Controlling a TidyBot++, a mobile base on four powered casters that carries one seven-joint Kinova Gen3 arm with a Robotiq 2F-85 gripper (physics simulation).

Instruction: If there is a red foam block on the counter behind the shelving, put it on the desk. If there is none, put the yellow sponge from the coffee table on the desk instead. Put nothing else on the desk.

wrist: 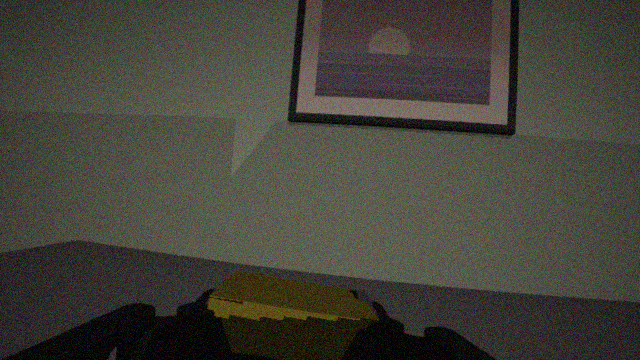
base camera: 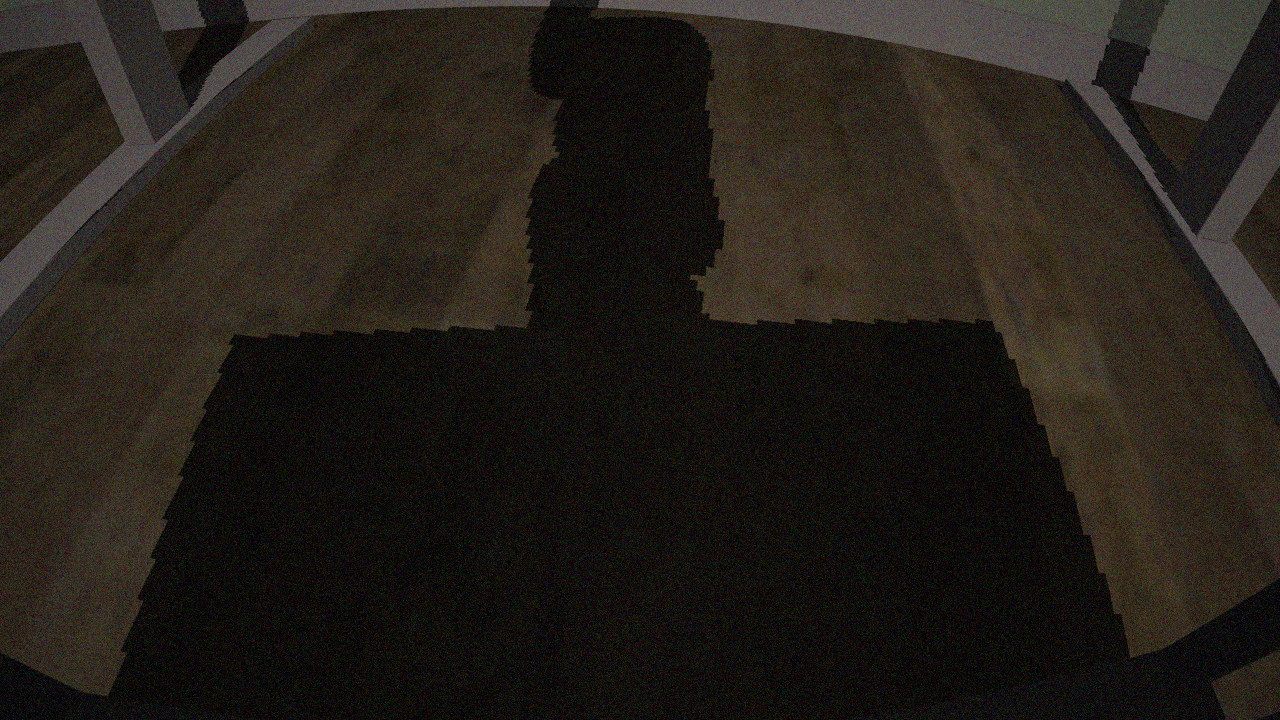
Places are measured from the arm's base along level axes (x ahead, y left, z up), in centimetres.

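Pixels of known places: gripper, fingertip midpoint: (wrist: 293, 305).
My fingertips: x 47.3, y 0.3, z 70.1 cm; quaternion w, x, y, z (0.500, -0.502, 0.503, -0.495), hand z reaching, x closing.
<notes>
Behind a point stands the place of what it marks.
My gripper (wrist: 293, 305) @[x 47.3, y 0.3, z 70.1 cm] is shut on the yellow sponge (wrist: 290, 297) @[x 44.3, y 0.4, z 71.6 cm], which spans between the two dark fingertips at the bottom of the wrist view. The desk's greyish top (wrist: 165, 272) @[x 99.0, y 28.4, z 55.4 cm] stretches behind and below the sponge, with its far edge against the wall. How high the sponge is above the desk top I cannot tell. In the base camera view, pale desk feet (base camera: 67, 219) (base camera: 1239, 286) with dark legs stand at the left and right. No red foam block shows in either view.
A framed sunset picture (wrist: 402, 110) @[x 107.9, y -21.0, z 95.8 cm] hangs on the green-grey wall (wrist: 150, 200) @[x 122.5, y 44.1, z 68.1 cm] behind the desk. A dark shadow of the robot (base camera: 617, 492) lies over the wooden floor (base camera: 850, 197) @[x 62.1, y -22.3, z -39.6 cm]. A pale baseboard (base camera: 805, 19) @[x 107.4, y -29.3, z -38.3 cm] runs across the top of the base camera view.
</notes>
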